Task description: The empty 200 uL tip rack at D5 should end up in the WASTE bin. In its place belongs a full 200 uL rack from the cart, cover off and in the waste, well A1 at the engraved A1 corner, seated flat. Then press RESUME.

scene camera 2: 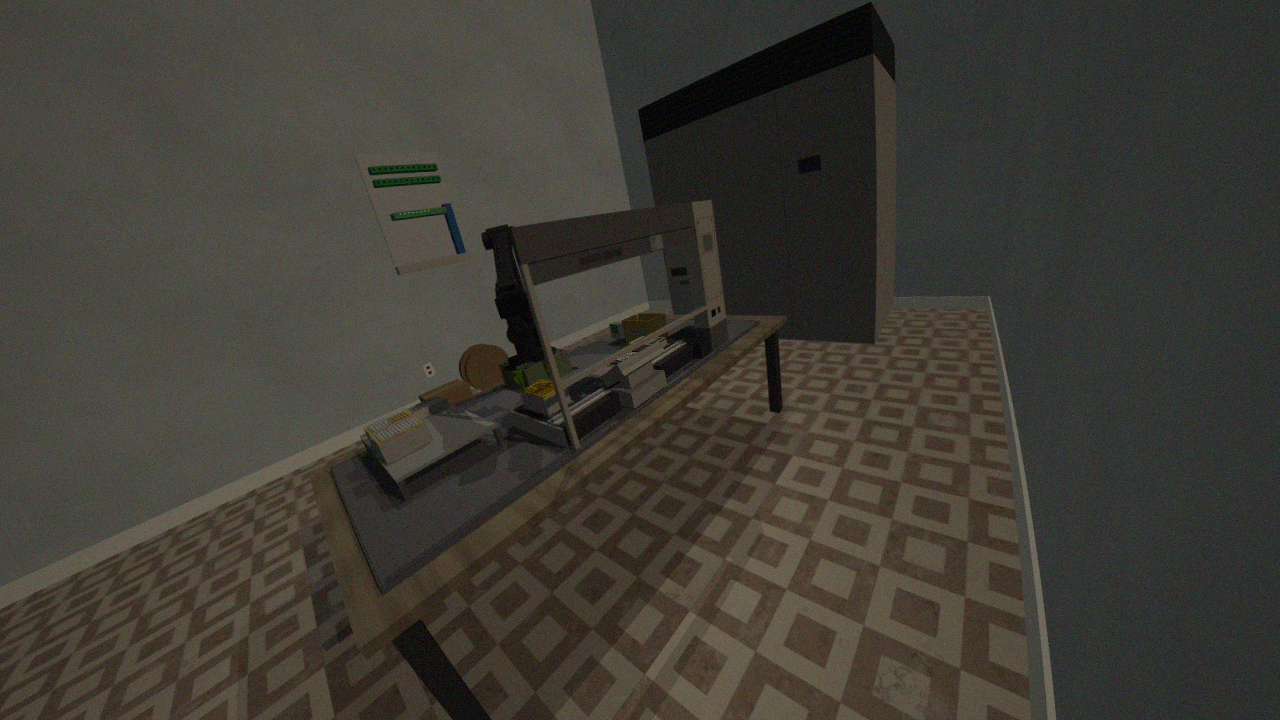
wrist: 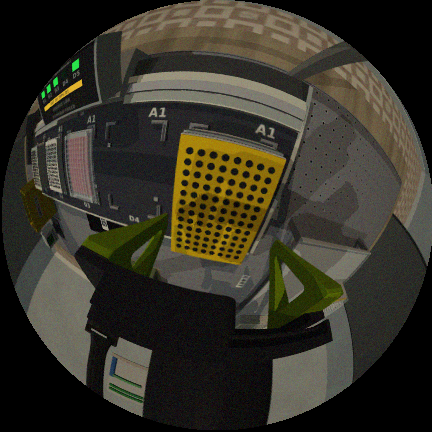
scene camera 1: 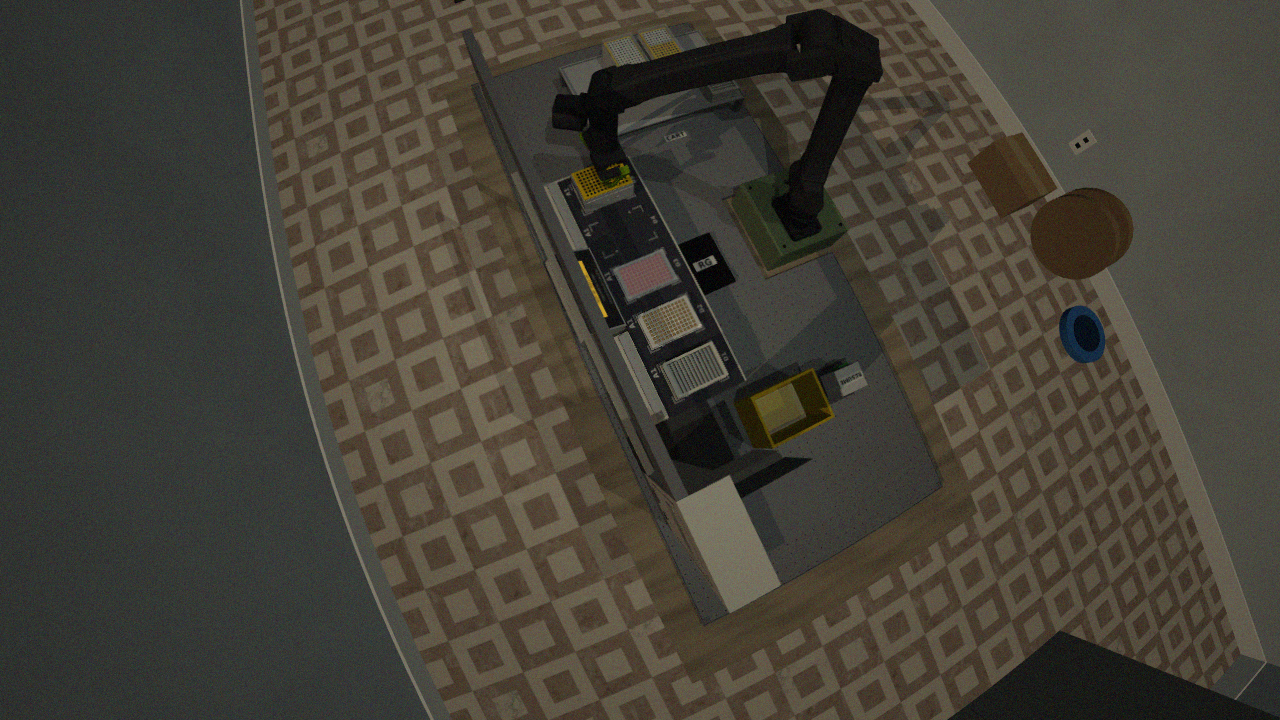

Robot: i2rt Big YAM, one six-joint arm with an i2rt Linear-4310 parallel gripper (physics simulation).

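Places are measured from the arm's base along level axes (x ahead, y left, z up), in millimetres.
Pixels of known places: gripper, between the fingertips: (scene camera 2: 537, 384) (wrist: 222, 233) (scene camera 1: 604, 170); arm's base, origin of its link: (scene camera 1: 795, 217).
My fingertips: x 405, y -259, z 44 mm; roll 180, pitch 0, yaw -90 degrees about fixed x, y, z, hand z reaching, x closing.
Observation:
Ahead of a thing's pixels: the offset from my fingertips to its top centre.
The tip rack at D5 {dx +9, dy +8, dz -13 mm} (scene camera 1: 590, 183) (scene camera 2: 540, 388) (wrist: 227, 200) has a yellow top with open dark holes and sits at the deck's end beside an A1 mark. My gripper (scene camera 1: 613, 171) (wrist: 222, 233) is open and empty. In the wrist view its green fingers stand left and right of the rack's near end, apart from it. The yellow waste bin {dx -155, dy +666, dz +2 mm} (scene camera 1: 754, 425) (scene camera 2: 644, 326) (wrist: 37, 205) stands past the deck's other end; a pale item lies inside. Two racks {dx -204, dy -350, dz -2 mm} (scene camera 1: 623, 51) {dx -312, dy -352, dz -2 mm} (scene camera 1: 660, 42) stand on the cart {dx -259, dy -284, dz -67 mm} (scene camera 1: 581, 75) (scene camera 2: 456, 438). I cannot make out the RESUME button.
A pink plate {dx +2, dy +256, dz -60 mm} (scene camera 1: 646, 274) (wrist: 81, 165) and two pale labware pieces {dx -1, dy +380, dz -60 mm} (scene camera 1: 669, 322) {dx -4, dy +503, dz -42 mm} (scene camera 1: 694, 369) occupy other deck slots. D4 holds no labware. A status screen (wrist: 65, 82) stands behind the deck. A frame post {dx +198, dy -50, dz +346 mm} (scene camera 2: 547, 349) rises near D5. A black RG block {dx -161, dy +265, dz -119 mm} (scene camera 1: 707, 263) lies beside the deck.

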